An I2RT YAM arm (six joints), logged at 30 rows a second.
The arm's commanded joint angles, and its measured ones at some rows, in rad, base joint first. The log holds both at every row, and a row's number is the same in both.
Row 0, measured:
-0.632 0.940 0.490 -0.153 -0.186 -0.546
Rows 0 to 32, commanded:
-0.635 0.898 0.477 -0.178 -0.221 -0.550
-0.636 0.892 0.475 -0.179 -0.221 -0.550
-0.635 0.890 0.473 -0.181 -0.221 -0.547
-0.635 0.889 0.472 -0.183 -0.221 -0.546
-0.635 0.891 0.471 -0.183 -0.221 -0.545
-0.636 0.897 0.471 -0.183 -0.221 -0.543
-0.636 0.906 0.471 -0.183 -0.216 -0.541
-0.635 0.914 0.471 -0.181 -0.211 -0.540
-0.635 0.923 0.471 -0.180 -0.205 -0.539
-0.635 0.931 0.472 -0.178 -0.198 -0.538
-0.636 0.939 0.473 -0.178 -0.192 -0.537
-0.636 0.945 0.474 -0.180 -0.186 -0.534
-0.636 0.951 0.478 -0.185 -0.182 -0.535
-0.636 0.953 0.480 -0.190 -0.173 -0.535
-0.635 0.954 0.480 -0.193 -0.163 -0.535
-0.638 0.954 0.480 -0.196 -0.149 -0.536
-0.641 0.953 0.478 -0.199 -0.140 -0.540
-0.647 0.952 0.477 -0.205 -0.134 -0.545
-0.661 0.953 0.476 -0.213 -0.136 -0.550
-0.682 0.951 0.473 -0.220 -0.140 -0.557
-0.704 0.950 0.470 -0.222 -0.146 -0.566
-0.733 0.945 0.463 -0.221 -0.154 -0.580
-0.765 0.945 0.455 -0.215 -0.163 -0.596
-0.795 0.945 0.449 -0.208 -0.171 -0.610
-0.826 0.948 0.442 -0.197 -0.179 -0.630
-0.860 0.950 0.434 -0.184 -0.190 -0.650
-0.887 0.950 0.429 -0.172 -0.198 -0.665
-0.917 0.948 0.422 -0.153 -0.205 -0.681
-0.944 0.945 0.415 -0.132 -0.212 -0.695
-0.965 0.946 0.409 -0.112 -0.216 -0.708
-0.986 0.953 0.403 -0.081 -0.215 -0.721
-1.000 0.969 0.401 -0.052 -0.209 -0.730
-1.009 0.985 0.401 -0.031 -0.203 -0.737
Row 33, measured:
-0.982 0.960 0.410 -0.136 -0.183 -0.674
